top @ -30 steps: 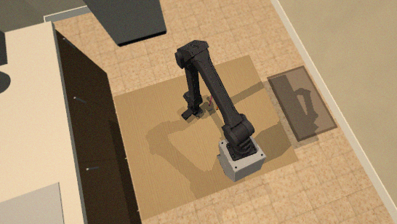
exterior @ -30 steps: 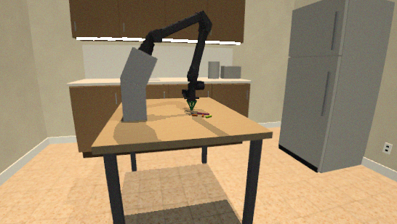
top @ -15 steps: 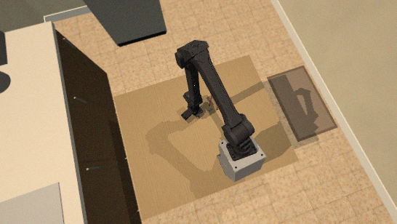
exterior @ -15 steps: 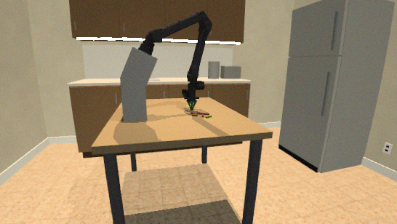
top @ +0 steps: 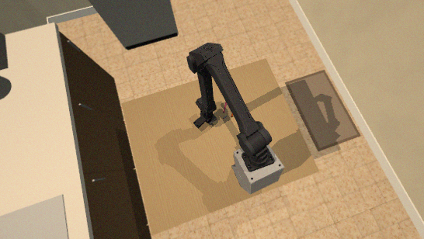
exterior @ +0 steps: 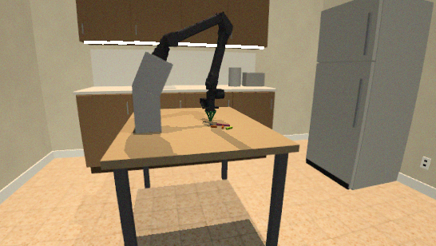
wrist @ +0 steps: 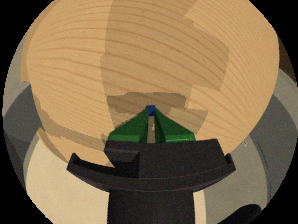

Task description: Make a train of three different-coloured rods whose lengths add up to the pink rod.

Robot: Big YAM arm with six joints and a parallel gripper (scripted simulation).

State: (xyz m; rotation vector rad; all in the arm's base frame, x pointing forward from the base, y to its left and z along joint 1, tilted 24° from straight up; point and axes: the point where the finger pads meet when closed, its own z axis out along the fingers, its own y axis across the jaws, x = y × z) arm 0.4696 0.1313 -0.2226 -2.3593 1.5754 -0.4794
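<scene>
The blue rod is right at my hand. Round my hand: lime rod 230 mm to the right, 70 mm ahead, 10 mm below; grey rod 120 mm to the right, 20 mm behind, 10 mm below; pink rod 140 mm to the right, 50 mm ahead, 10 mm below.
</scene>
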